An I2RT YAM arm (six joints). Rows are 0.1 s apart.
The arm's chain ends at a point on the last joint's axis. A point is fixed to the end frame.
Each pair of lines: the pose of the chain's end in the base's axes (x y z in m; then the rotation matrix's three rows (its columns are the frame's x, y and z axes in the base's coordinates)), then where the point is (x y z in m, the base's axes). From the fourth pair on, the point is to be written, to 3 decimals.
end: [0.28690 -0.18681 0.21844], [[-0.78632 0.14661 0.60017], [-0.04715 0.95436 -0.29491], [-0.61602 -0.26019 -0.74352]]
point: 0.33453 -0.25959 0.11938
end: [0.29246 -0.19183 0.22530], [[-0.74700 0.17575 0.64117], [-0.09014 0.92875 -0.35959], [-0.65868 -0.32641 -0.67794]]
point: 0.34515 -0.27283 0.13563
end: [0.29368 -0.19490 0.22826], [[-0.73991 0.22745 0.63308], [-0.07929 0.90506 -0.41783], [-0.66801 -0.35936 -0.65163]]
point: 0.34367 -0.28194 0.14281
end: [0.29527 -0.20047 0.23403], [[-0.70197 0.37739 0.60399], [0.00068 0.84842 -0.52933], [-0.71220 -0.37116 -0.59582]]
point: 0.337 -0.297 0.155
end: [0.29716 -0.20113 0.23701], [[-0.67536 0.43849 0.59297], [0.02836 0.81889 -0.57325], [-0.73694 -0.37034 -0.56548]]
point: 0.336 -0.301 0.161
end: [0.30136 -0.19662 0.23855], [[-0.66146 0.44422 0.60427], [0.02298 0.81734 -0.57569], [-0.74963 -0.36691 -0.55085]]
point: 0.342 -0.297 0.164
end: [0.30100 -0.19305 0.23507], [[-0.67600 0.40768 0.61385], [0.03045 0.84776 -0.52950], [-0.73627 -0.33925 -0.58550]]
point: 0.344 -0.289 0.155
